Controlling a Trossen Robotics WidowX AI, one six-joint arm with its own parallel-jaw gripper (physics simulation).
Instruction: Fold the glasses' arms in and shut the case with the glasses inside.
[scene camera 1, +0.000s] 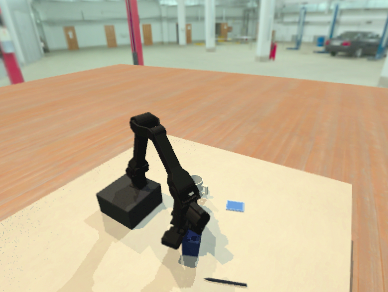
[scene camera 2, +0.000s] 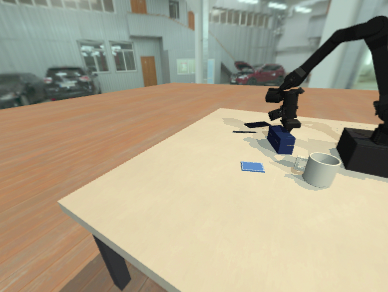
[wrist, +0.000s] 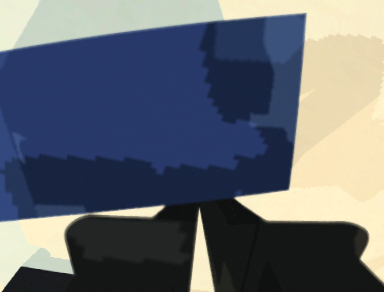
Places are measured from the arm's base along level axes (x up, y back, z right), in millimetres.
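Pixels of known places: arm's base, origin of the base link: (scene camera 1: 139, 183) (scene camera 2: 385, 142).
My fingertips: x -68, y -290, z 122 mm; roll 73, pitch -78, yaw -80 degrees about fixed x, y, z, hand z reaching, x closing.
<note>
For each thing: its top centre in the pictures, then the offset to it from my fingertips. "spot": a spot on its surface instead.
- grey-white mug, surface spot: (scene camera 2: 320, 171) (scene camera 1: 200, 180) spot: dx +22, dy +93, dz -332 mm
- small blue card, middle of its top: (scene camera 2: 252, 166) (scene camera 1: 235, 205) dx -31, dy -104, dz -304 mm
- dark pen, middle of its top: (scene camera 1: 224, 280) (scene camera 2: 245, 131) dx -27, dy -205, dz +42 mm
- flat black object, middle of its top: (scene camera 2: 257, 123) dx -28, dy -163, dz +208 mm
The dark blue glasses case (scene camera 1: 191, 246) (scene camera 2: 281, 141) (wrist: 130, 105) stands on the table, its top surface filling much of the wrist view. A thin seam shows on its end in scene camera 2. I cannot tell whether the lid is fully shut. The glasses do not show in any view; whether they are inside is hidden. My gripper (scene camera 2: 289, 130) (wrist: 200, 204) is shut and empty. It points down at the long side of the case that faces the arm's base. In the wrist view the case's top edge covers the very fingertips, and I cannot tell whether they touch it.
A grey-white mug (scene camera 1: 198, 181) (scene camera 2: 320, 171) stands beyond one end of the case. A small blue card (scene camera 1: 235, 206) (scene camera 2: 252, 167) lies to one side. A dark pen (scene camera 1: 226, 282) (scene camera 2: 244, 132) and a flat black object (scene camera 2: 257, 124) lie beyond the other end.
</note>
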